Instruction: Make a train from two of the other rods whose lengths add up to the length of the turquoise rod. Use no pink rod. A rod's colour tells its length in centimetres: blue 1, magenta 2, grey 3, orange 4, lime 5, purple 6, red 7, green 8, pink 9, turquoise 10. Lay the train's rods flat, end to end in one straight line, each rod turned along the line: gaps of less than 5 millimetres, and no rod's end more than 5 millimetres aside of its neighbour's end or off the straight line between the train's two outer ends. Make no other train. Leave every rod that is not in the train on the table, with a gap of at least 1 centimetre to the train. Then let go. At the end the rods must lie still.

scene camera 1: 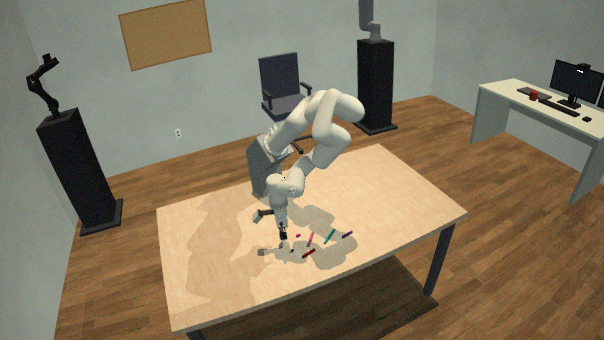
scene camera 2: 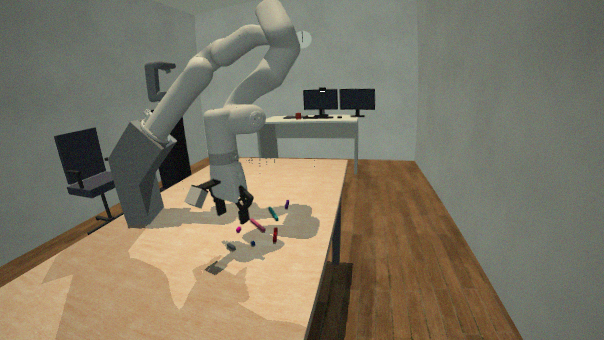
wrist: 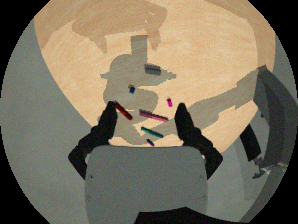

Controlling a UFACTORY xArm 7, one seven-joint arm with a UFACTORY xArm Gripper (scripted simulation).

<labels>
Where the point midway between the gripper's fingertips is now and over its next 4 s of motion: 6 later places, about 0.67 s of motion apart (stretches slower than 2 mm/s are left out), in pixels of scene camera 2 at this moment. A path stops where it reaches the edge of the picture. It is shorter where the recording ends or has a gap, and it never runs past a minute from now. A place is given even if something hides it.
The gripper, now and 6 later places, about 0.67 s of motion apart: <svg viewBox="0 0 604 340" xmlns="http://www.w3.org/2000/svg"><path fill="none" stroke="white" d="M233 218L272 216L273 217L273 224L274 230L274 232L275 235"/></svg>
</labels>
